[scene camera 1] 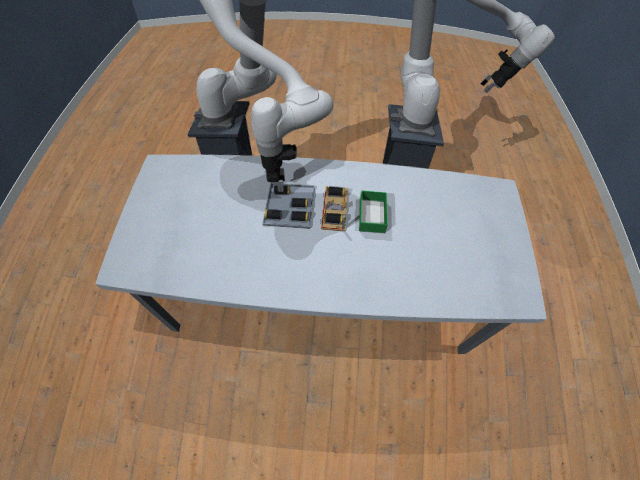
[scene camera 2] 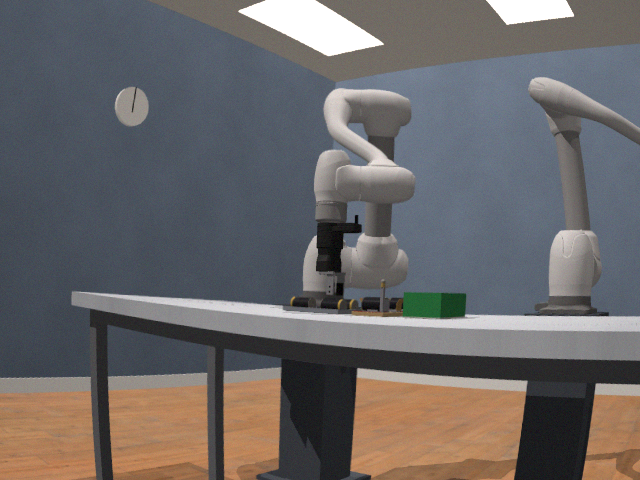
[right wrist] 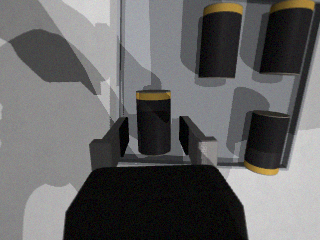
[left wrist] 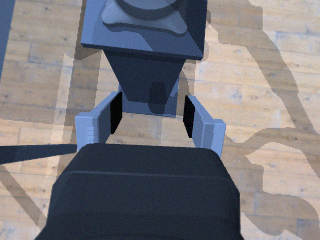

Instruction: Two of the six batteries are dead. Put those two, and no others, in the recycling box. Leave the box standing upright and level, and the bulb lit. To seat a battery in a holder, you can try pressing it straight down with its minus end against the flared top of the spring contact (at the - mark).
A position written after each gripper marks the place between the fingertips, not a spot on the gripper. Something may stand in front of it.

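A green recycling box [scene camera 2: 415, 305] and a grey tray [right wrist: 154, 52] are part of the scene. The green recycling box is out of frame in the right wrist view, and the box is out of frame in the left wrist view as well. The left gripper [left wrist: 153, 106] can be seen, and so can the right gripper [scene camera 2: 335, 295], which also appears in the right wrist view: there it is the right gripper [right wrist: 154, 128].
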